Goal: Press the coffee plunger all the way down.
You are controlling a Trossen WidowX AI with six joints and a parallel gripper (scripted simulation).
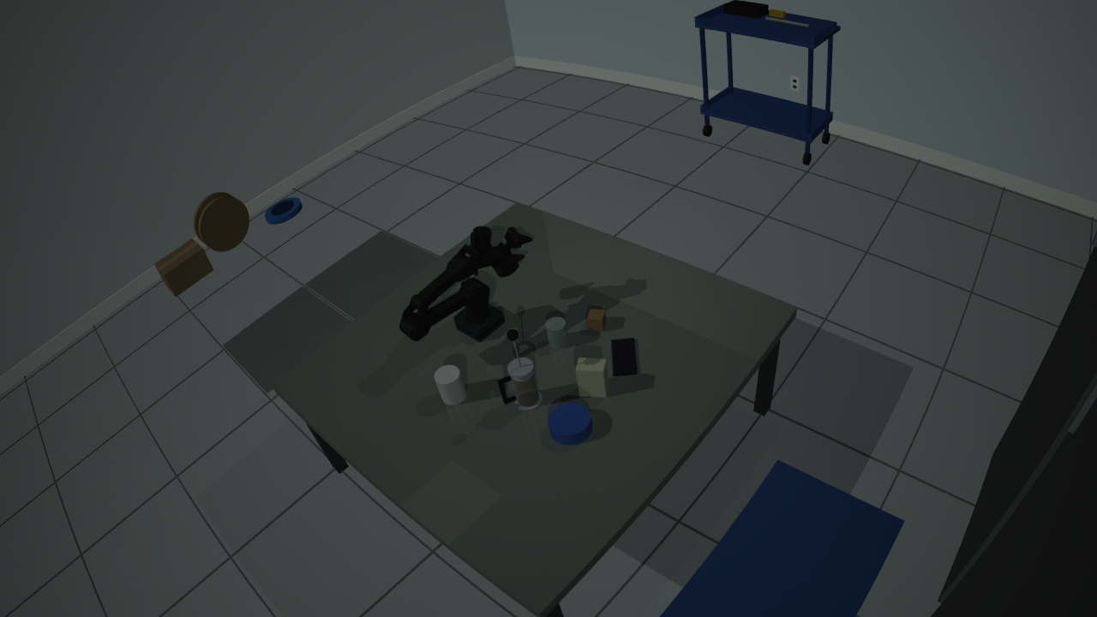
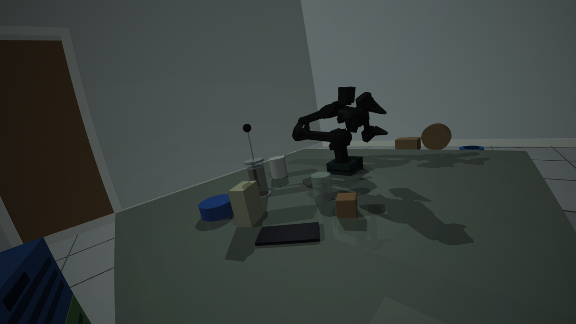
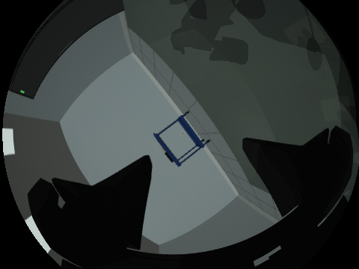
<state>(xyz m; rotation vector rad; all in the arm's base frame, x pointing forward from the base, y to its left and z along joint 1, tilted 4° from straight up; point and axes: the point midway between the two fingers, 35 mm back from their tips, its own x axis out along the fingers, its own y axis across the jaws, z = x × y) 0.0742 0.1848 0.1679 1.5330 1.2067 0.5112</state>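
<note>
Now: gripper tip 210 mm short of the glass coffee press, 450 mm to the left of it and 70 mm above it. From my gripper tip the other things lie so: black flat slab: 410 mm ahead, 170 mm to the right, 200 mm below; pale green cylinder: 180 mm ahead, 180 mm to the right, 160 mm below; brown cube: 270 mm ahead, 70 mm to the right, 180 mm below.
</note>
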